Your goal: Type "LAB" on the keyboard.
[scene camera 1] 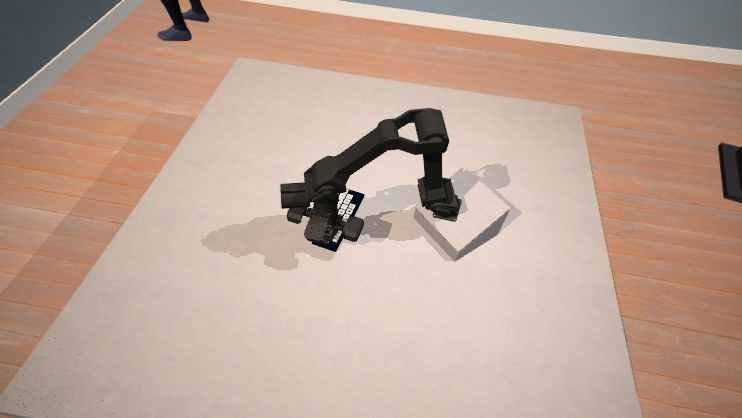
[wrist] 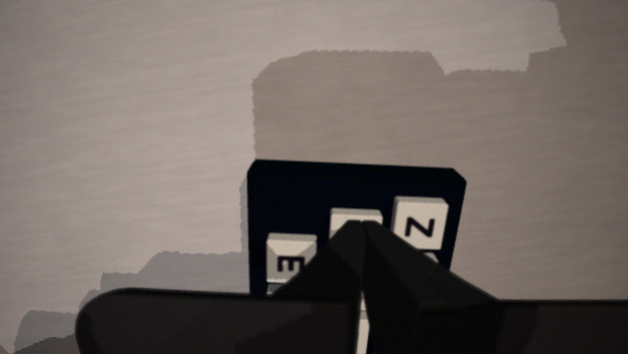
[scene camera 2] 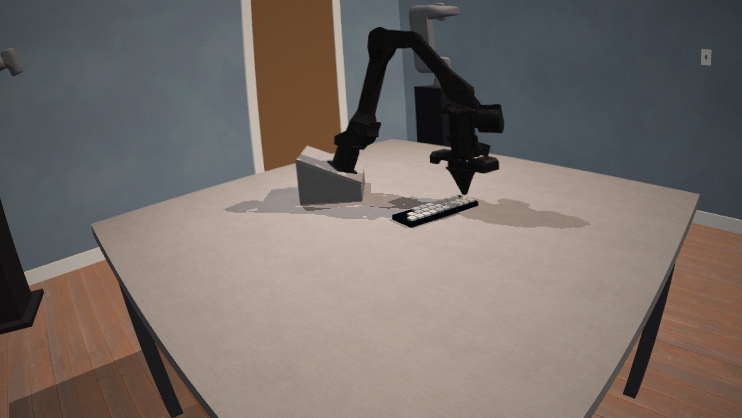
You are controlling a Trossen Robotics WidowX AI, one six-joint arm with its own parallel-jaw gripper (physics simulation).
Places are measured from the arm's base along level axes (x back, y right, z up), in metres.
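Pixels of known places: gripper, fingertip midpoint: (wrist: 360, 234) (scene camera 2: 464, 194); arm's base, link origin: (scene camera 1: 447, 208) (scene camera 2: 341, 167).
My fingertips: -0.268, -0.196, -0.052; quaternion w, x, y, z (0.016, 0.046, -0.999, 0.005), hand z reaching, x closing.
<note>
Ahead of a thing's pixels: the offset from my fingertips to its middle, as dx, dy, dz. Level surfaces: height alone.
The dark navy keyboard @[-0.005, +0.091, -0.015] (scene camera 1: 346, 206) (scene camera 2: 436, 211) (wrist: 300, 185) with white keys lies flat on the table, partly hidden under the arm in the first scene view. My gripper (scene camera 2: 464, 193) (wrist: 360, 234) is shut and empty, pointing down at the keyboard's far end in the second scene view, its tips very close over the keys. Contact cannot be told. In the wrist view the tips overlap the middle key @[+0.000, +0.005, -0.009] (wrist: 356, 216) of the end group, whose letter is hidden. A key resembling E @[+0.020, +0.016, -0.009] (wrist: 284, 257) is left of the tips; a key resembling a turned N or Z @[-0.020, -0.001, -0.009] (wrist: 420, 225) is right.
The arm stands on a grey wedge-shaped block (scene camera 1: 469, 223) (scene camera 2: 329, 184) on the table @[dz -0.023] (scene camera 1: 363, 321) (scene camera 2: 363, 290), beside the keyboard. A person's feet (scene camera 1: 175, 34) show on the floor beyond the table. A dark stand (scene camera 1: 731, 173) is at the right.
</note>
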